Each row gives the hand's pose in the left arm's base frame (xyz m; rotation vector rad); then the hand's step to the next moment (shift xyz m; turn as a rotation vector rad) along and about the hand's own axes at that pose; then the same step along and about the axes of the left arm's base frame.
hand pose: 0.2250 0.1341 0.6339 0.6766 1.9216 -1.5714
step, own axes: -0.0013 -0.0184 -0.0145 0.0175 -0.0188 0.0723
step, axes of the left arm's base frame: -0.0133 0.0108 0.0160 -0.0178 -0.0739 -0.0103
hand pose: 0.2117 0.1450 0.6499 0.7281 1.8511 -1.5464
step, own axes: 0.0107 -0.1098 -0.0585 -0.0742 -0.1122 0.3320
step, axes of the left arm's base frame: -0.0948 0.0398 0.0708 0.0012 -0.3479 0.0853
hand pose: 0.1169 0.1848 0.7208 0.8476 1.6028 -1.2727
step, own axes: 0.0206 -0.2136 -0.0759 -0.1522 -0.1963 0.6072
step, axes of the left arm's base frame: -0.2175 0.0227 0.0631 0.0162 -0.6339 0.1682
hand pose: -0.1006 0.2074 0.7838 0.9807 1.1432 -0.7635
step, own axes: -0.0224 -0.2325 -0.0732 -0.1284 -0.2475 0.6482
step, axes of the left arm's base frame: -0.2401 -0.0243 -0.0410 -0.0076 -0.6920 0.1378
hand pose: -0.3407 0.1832 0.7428 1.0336 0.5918 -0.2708
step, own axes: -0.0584 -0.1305 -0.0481 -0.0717 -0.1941 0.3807
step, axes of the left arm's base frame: -0.1258 -0.0268 -0.0788 -0.0248 -0.4304 0.0435
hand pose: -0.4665 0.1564 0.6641 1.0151 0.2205 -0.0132
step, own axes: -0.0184 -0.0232 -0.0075 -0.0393 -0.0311 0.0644
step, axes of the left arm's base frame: -0.0219 -0.0076 -0.0198 -0.0306 -0.0744 0.0140
